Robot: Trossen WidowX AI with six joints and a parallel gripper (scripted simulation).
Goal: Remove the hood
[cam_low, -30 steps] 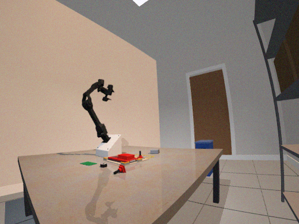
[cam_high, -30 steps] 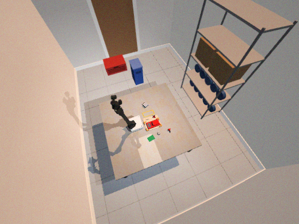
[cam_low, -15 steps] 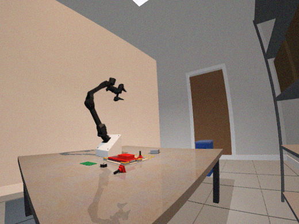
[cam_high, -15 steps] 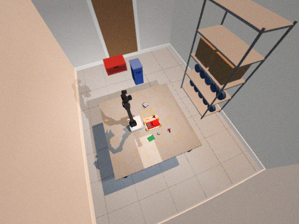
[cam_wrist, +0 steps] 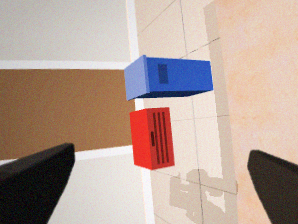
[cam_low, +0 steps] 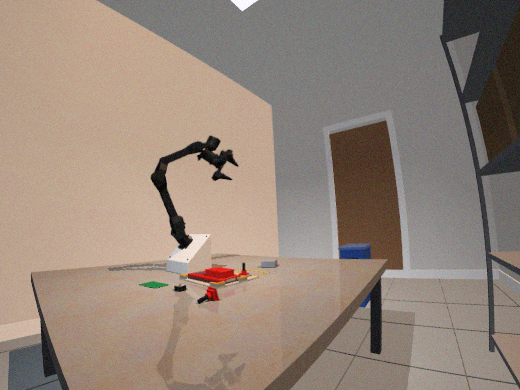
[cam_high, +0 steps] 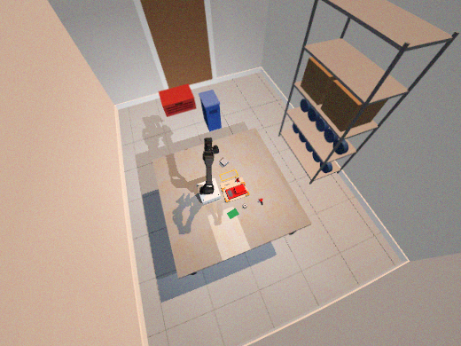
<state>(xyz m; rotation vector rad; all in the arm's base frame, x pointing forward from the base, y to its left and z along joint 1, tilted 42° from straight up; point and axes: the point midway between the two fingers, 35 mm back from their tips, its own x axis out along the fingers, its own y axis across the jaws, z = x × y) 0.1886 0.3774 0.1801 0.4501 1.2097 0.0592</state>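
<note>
Now: the red hood 150 mm ahead of my gripper tip, 290 mm to the right of it and 470 mm below it. Also, from my gripper tip: green patch (10 mm behind, 480 mm to the right, 510 mm below); then black wheel (130 mm ahead, 460 mm to the right, 500 mm below); then black axle peg (180 mm ahead, 170 mm to the right, 480 mm below).
</note>
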